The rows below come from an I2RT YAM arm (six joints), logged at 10 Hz.
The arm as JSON. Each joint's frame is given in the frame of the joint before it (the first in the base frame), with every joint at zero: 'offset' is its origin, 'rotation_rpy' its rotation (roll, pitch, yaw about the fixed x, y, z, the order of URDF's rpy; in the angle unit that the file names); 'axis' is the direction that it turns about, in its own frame. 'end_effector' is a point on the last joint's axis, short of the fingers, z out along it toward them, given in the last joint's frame.
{
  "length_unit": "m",
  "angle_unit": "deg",
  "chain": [
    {
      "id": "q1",
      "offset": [
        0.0,
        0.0,
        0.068
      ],
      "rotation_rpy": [
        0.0,
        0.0,
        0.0
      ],
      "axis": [
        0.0,
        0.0,
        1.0
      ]
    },
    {
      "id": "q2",
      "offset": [
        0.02,
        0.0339,
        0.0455
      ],
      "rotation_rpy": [
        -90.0,
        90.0,
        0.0
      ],
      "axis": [
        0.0,
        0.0,
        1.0
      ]
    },
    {
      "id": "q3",
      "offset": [
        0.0,
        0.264,
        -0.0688
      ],
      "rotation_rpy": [
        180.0,
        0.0,
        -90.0
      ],
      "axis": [
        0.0,
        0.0,
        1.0
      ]
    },
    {
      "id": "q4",
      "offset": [
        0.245,
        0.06,
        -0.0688
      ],
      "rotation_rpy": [
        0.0,
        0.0,
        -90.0
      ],
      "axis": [
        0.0,
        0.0,
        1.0
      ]
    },
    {
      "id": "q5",
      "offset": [
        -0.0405,
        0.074,
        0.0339
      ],
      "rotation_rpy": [
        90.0,
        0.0,
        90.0
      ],
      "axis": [
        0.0,
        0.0,
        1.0
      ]
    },
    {
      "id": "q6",
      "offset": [
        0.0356,
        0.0,
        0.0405
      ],
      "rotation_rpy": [
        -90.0,
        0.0,
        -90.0
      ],
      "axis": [
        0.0,
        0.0,
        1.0
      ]
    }
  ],
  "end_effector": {
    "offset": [
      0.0,
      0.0,
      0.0
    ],
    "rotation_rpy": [
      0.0,
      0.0,
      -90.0
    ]
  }
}
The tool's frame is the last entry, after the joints.
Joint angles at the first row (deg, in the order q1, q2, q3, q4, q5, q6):
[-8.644 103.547 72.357 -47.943 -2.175 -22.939]
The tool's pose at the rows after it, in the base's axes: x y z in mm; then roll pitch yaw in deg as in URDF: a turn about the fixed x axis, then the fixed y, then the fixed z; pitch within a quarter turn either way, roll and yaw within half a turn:
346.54 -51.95 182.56 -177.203 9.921 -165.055
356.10 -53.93 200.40 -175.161 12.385 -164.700
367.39 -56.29 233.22 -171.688 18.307 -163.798
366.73 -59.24 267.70 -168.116 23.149 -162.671
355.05 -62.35 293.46 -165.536 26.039 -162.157
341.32 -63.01 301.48 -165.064 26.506 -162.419
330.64 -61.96 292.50 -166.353 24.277 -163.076
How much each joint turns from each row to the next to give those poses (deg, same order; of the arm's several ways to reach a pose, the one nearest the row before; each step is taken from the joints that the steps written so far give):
[-0.023 2.033 1.597 -0.219 0.788 -0.306]
[0.000 -0.153 3.737 -0.830 0.830 -0.132]
[-0.043 -1.377 4.984 0.414 0.568 -0.195]
[-0.394 -2.798 3.429 -0.414 0.743 -0.592]
[-0.721 -3.715 0.766 -0.830 0.611 -0.503]
[-0.481 -3.060 -1.703 -0.745 0.132 -0.086]
[-0.152 -1.508 -3.127 -0.895 -0.021 -0.043]

